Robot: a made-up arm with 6 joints.
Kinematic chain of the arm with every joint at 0, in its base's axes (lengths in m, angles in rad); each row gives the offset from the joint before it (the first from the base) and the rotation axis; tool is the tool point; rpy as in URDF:
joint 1: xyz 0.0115 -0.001 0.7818 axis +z
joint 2: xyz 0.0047 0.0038 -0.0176 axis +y
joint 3: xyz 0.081 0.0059 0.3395 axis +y
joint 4: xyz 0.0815 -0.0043 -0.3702 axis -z
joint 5: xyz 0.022 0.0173 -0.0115 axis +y
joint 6: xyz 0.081 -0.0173 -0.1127 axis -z
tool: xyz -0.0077 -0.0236 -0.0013 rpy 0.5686 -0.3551 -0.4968
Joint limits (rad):
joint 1: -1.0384..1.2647
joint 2: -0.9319..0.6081
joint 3: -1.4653..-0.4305
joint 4: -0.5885..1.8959
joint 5: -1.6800..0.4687
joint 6: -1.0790..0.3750
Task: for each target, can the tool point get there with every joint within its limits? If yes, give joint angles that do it. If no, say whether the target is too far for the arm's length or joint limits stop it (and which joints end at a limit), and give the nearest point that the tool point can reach.
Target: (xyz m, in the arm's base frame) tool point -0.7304 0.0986 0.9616
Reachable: no: joint limits stop it (at a limit: joint 2, joint 3, joint 5, joint 6) | nearest point -0.1483 0.0205 1.2988 | short by 0.677 m
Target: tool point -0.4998 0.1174 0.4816
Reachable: no: joint limits stop it (at a limit: joint 1, joint 2, joint 3, joint 4, joint 5, joint 6) | nearest point 0.0951 0.2116 0.4822 | short by 0.602 m
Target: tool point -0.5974 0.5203 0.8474
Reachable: no: joint limits stop it (at a limit: joint 1, joint 3, joint 4, joint 6) | nearest point 0.0646 0.4514 0.8834 | short by 0.667 m
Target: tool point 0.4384 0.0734 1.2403
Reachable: yes | joints 0.3044 -0.3825 -0.9787 0.2640 -0.4913 -0.7753
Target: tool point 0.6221 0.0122 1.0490
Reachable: yes | joints -0.0384 0.2674 -1.1949 -0.3313 -1.0456 -0.6134
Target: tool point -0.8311 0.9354 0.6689
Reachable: no: too far | nearest point 0.1127 0.6047 0.6960 | short by 1.000 m
